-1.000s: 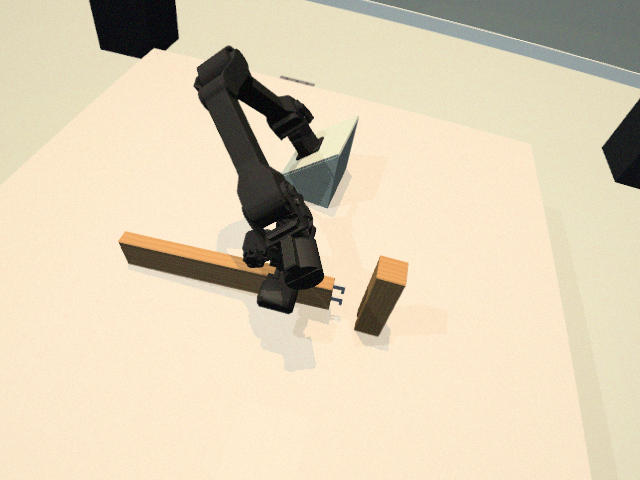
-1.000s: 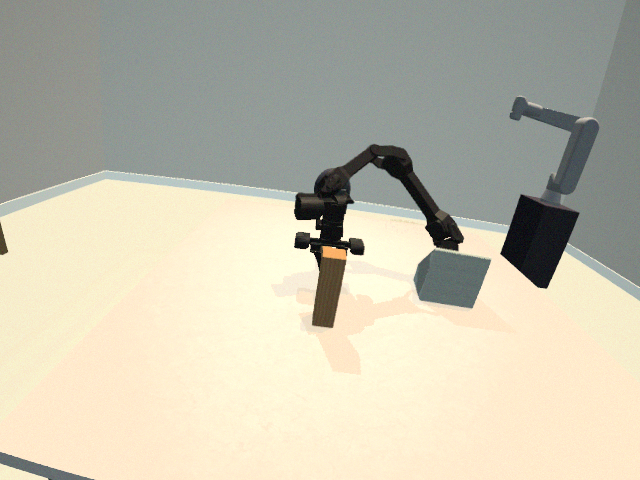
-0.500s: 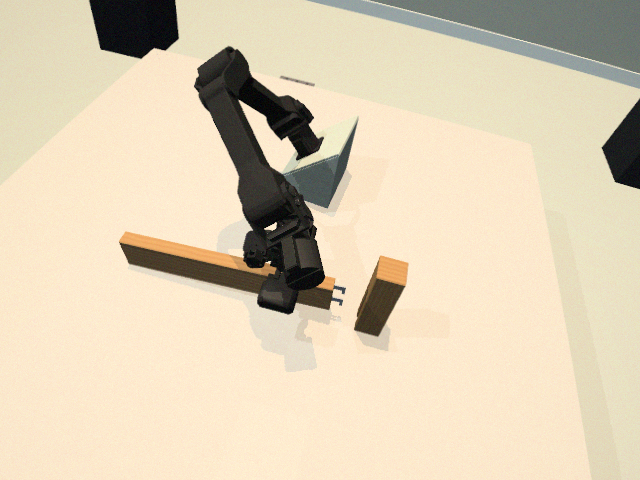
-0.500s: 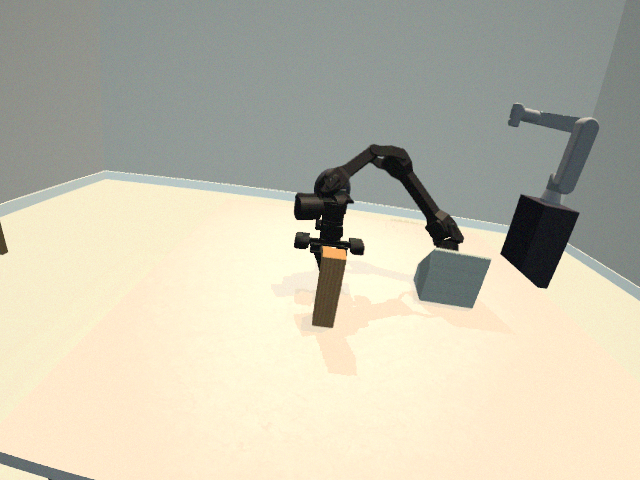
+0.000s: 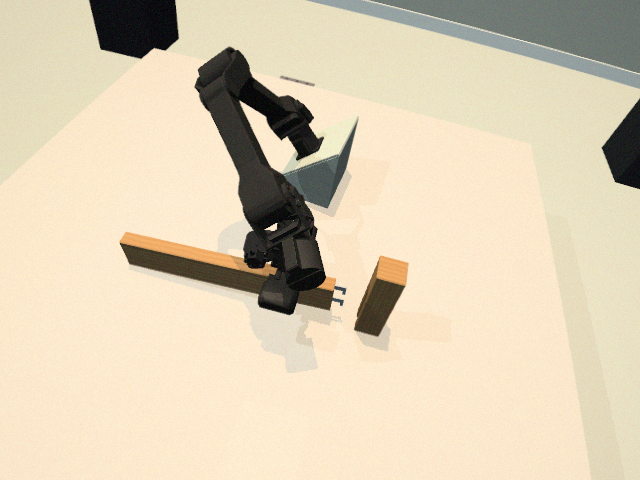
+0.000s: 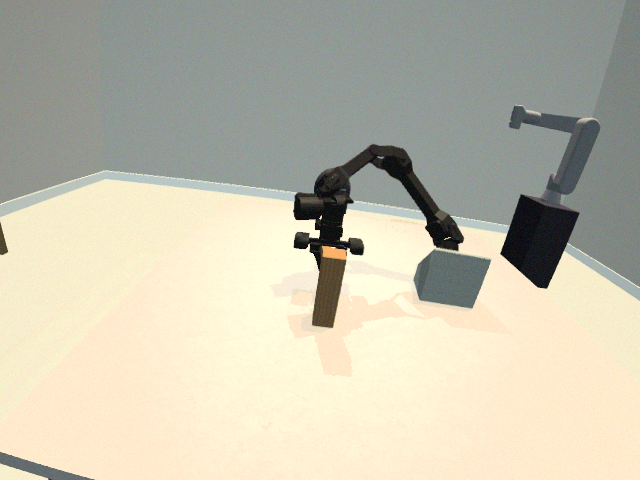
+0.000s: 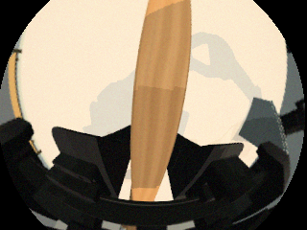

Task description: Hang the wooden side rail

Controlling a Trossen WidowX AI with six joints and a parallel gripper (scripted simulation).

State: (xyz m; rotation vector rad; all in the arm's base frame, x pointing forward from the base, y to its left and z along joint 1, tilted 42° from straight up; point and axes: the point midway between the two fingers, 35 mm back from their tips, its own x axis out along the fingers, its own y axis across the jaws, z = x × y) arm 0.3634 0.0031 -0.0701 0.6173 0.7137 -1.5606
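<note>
Right now my gripper tip is 17 cm to the right of the headboard post and 4 cm below it.
</note>
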